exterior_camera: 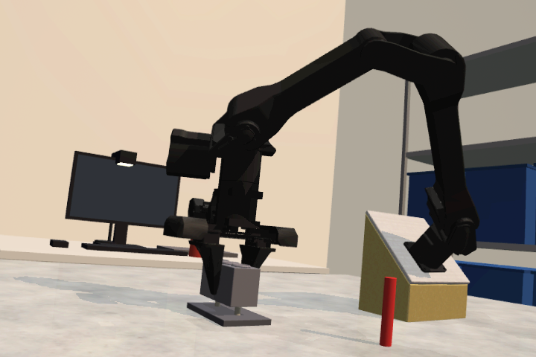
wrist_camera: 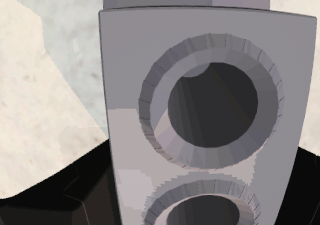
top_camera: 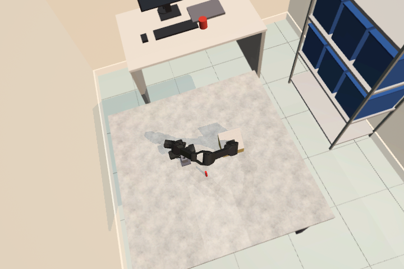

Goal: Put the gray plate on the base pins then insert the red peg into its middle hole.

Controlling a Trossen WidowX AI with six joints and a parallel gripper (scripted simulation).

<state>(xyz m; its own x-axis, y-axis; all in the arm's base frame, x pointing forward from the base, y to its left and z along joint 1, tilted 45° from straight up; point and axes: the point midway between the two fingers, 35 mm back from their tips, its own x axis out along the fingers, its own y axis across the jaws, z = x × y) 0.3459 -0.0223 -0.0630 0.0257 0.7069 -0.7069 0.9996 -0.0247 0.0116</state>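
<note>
Now: the base 20 mm below my gripper tip. The rest, counted from my gripper tip: gray plate: 30 mm above; red peg: 110 mm behind, 190 mm to the left, 10 mm above.
</note>
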